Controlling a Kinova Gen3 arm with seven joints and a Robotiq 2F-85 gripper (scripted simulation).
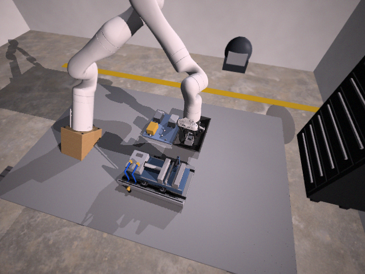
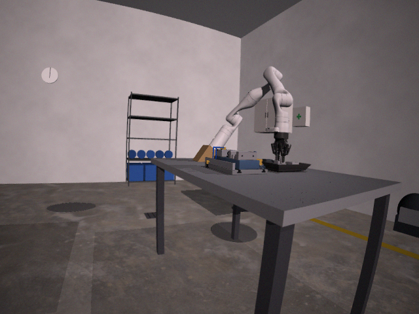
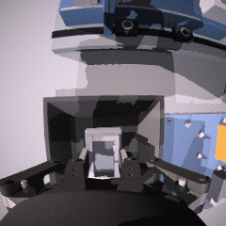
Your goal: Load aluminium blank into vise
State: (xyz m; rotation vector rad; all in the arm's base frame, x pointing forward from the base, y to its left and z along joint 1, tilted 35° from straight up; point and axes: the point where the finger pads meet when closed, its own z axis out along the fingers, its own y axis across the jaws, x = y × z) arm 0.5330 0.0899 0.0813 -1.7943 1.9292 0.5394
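Right now my hand is 22 cm past the brass blank, 2 cm to the right of it and 3 cm above it. From my hand the other things lie so: vise rail 9 cm behind, 32 cm to the right, 3 cm below; hose block 18 cm behind, 22 cm to the right, 2 cm above; vise 9 cm behind, 22 cm to the right, 2 cm below.
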